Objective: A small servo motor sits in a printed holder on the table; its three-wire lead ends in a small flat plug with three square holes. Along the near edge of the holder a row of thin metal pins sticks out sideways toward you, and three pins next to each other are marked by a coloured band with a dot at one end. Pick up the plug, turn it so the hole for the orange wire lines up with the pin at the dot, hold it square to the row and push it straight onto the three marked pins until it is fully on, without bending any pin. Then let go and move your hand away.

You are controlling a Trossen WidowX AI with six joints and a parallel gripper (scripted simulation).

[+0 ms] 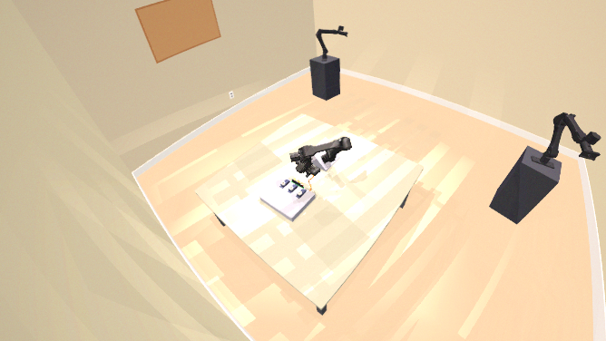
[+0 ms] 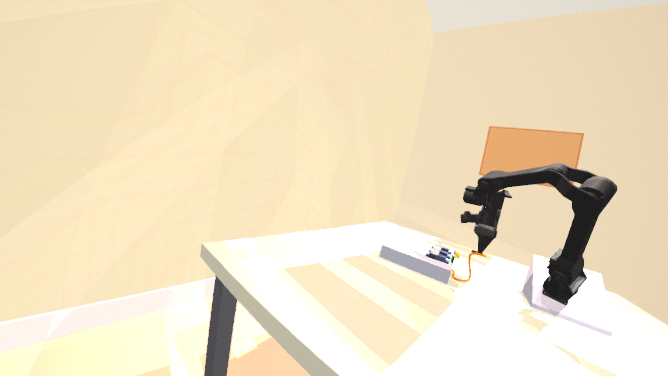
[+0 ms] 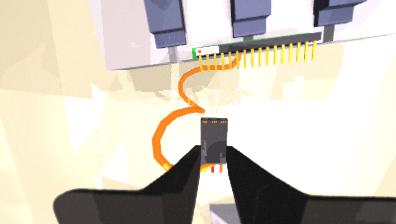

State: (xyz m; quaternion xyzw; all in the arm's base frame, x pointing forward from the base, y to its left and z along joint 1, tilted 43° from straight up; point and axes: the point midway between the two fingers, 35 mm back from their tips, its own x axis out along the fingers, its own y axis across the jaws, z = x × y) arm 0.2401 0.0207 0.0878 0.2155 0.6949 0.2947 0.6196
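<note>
Now: the white band 70 mm ahead of my gripper tip, 40 mm below it and 10 mm to the left of it. The rest, counted from my gripper tip: green strip: 80 mm ahead, 60 mm below, 30 mm to the right; printed holder: 240 mm ahead, 90 mm below; red dot: 70 mm ahead, 40 mm below, 20 mm to the left.
</note>
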